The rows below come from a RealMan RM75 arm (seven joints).
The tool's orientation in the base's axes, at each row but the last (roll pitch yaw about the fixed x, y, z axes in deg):
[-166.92 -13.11 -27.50]
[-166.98 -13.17 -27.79]
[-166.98 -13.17 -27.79]
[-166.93 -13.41 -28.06]
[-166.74 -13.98 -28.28]
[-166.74 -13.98 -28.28]
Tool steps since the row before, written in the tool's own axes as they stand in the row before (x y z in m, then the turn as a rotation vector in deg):
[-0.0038 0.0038 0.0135 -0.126 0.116 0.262]
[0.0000 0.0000 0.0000 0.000 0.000 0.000]
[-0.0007 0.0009 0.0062 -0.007 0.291 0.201]
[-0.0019 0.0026 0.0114 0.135 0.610 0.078]
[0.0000 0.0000 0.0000 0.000 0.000 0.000]
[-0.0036 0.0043 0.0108 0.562 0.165 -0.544]
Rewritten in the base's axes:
[-0.0008 -0.0003 -0.0145 -0.077 -0.020 -0.303]
[0.0000 0.0000 0.0000 0.000 0.000 0.000]
[0.0009 0.0001 -0.0062 -0.064 -0.235 -0.256]
[0.0008 -0.0004 -0.0118 -0.112 -0.594 -0.177]
[0.0000 0.0000 0.0000 0.000 0.000 0.000]
[-0.0014 -0.0012 -0.0120 0.240 -0.453 0.613]

